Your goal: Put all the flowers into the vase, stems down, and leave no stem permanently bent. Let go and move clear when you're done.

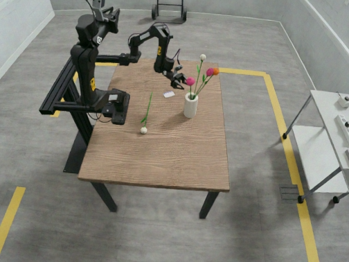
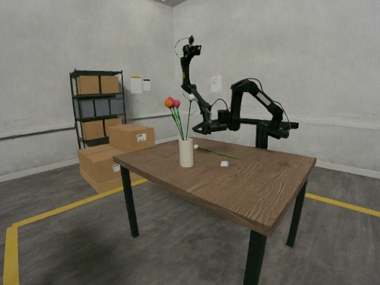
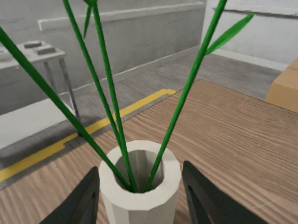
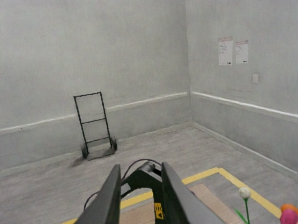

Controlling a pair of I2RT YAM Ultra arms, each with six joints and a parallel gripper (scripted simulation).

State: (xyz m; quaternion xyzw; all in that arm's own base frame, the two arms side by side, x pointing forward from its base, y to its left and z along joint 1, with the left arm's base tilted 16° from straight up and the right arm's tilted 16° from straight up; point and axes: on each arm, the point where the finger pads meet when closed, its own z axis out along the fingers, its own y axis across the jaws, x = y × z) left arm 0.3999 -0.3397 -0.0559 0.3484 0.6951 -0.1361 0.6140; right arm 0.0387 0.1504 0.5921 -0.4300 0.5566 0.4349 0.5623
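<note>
The orange flower is 140 mm ahead of my left hand, 130 mm above it and 40 mm to the right of it. From my left hand the other things lie so: small white card 220 mm below, 150 mm to the left, 120 mm behind.
</note>
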